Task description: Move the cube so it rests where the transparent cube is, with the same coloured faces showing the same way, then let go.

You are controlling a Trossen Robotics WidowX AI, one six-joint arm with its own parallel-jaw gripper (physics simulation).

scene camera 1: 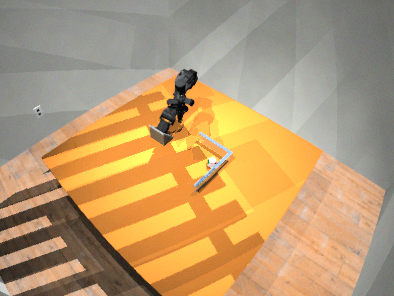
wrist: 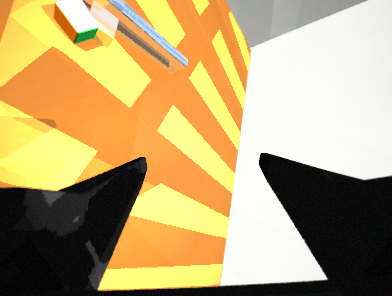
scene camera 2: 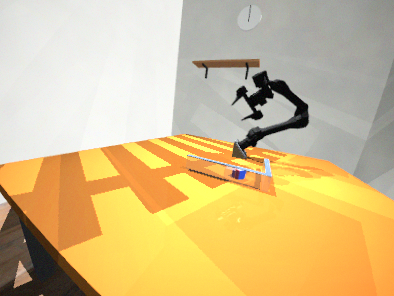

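Where they show: gripper, between the fingertips: (scene camera 1: 176,121) (wrist: 203,160) (scene camera 2: 236,112); arm's base, origin of its link: (scene camera 1: 160,130) (scene camera 2: 240,146).
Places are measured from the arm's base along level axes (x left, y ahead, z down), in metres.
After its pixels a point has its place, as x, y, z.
Note:
A small cube (scene camera 1: 212,160) {0.032, 0.363, 0.022} (scene camera 2: 242,173) (wrist: 76,19) {0.036, 0.352, 0.022} sits on the table, inside the angle of a low L-shaped clear wall. It shows a white top with orange and green sides in the wrist view, and blue and red sides in scene camera 2. The pale transparent cube (wrist: 104,22) {0.002, 0.376, 0.022} is close beside it, on the side toward the wall, in the wrist view; it is too faint to place exactly in scene camera 2. My gripper (scene camera 2: 237,112) {-0.041, 0.166, -0.197} (wrist: 203,160) {-0.041, 0.166, -0.197} is open and empty, high above the table and well away from the cube. Its fingertips are hard to make out in scene camera 1.
The clear wall with pale blue rim (scene camera 1: 231,153) {0.131, 0.423, 0.004} (scene camera 2: 268,167) {0.139, 0.330, 0.002} (wrist: 150,31) {-0.070, 0.406, 0.002} stands around two sides of the cubes. The grey arm base plate (scene camera 1: 160,135) {-0.039, 0.036, -0.013} (scene camera 2: 239,150) {0.001, 0.060, 0.014} stands on the orange table (scene camera 1: 280,145) {0.449, 0.612, 0.062} (scene camera 2: 300,240) {0.195, 0.613, 0.062}. A wooden shelf (scene camera 2: 226,63) and round clock (scene camera 2: 249,17) hang on the wall behind.

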